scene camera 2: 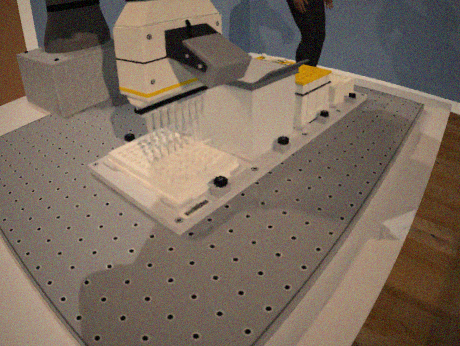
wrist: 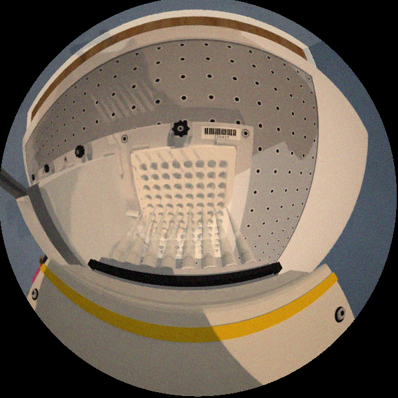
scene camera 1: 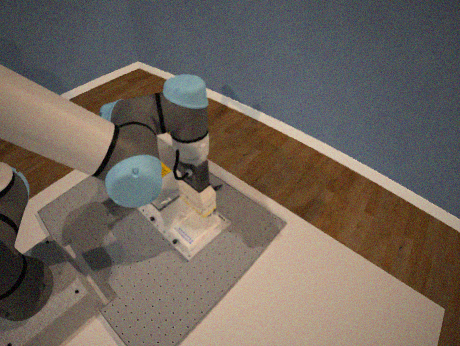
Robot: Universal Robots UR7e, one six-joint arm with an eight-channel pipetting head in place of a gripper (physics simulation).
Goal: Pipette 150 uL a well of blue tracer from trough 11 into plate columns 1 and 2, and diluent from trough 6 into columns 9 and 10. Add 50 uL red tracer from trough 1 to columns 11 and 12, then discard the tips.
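My eight-channel head (scene camera 1: 204,215) (scene camera 2: 167,142) (wrist: 187,207) carries a row of translucent tips. It stands low over the white well plate (scene camera 1: 196,240) (scene camera 2: 202,186) (wrist: 182,154). The tip ends reach the plate's surface across its middle in the wrist view; the exact column and their depth are unclear. Several rows of pale wells show beyond the tips. Blue wells (scene camera 1: 184,235) show at one end of the plate in scene camera 1. The trough block (scene camera 2: 342,90) stands at the far end of the carrier; its troughs' contents are hidden.
A tall white bin (scene camera 2: 265,117) (wrist: 92,200) with a grey rim stands beside the plate, close to the head. Beyond it is the yellow-topped tip rack (scene camera 1: 165,170) (scene camera 2: 312,76). Black knobs (scene camera 2: 220,181) (wrist: 180,128) rise from the carrier (scene camera 2: 135,192). A person (scene camera 2: 311,35) stands behind.
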